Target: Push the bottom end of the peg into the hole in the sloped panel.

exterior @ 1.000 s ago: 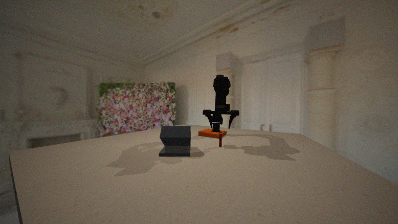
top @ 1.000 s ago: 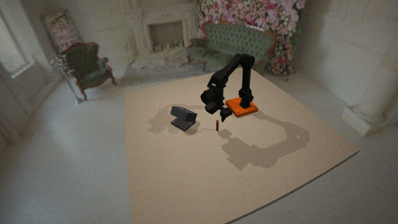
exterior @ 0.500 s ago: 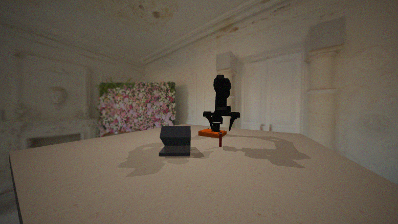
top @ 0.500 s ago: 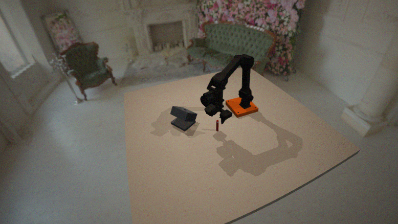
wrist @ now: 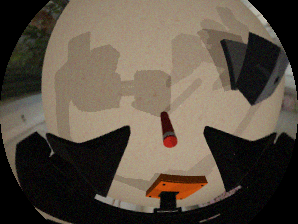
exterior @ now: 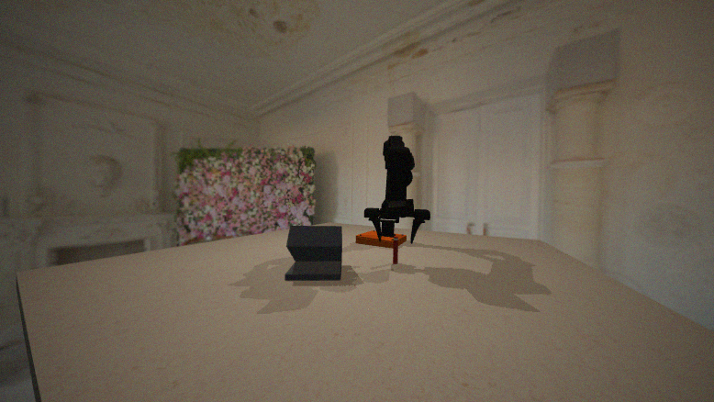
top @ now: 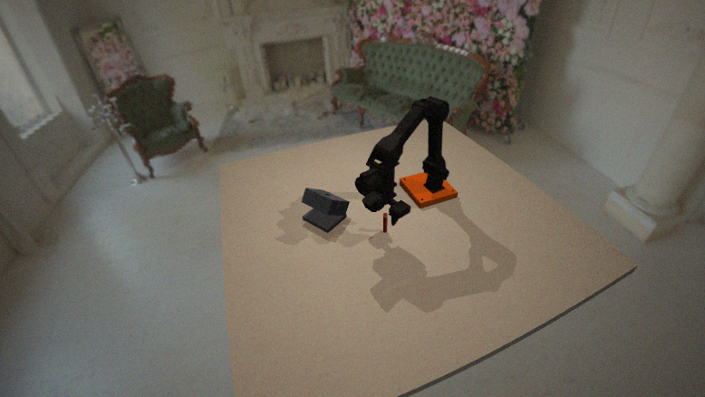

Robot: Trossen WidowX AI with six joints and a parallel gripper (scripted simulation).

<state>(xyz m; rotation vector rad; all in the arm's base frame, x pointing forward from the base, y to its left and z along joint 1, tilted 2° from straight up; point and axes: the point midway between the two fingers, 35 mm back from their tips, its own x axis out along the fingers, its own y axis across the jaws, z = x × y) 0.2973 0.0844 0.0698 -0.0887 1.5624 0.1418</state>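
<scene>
My gripper tip is now 10 mm above the thin red peg. Round my gripper tip: flat panel foot 180 mm to the right, 150 mm ahead, 60 mm below; dark grey sloped panel 190 mm to the right, 140 mm ahead.
</scene>
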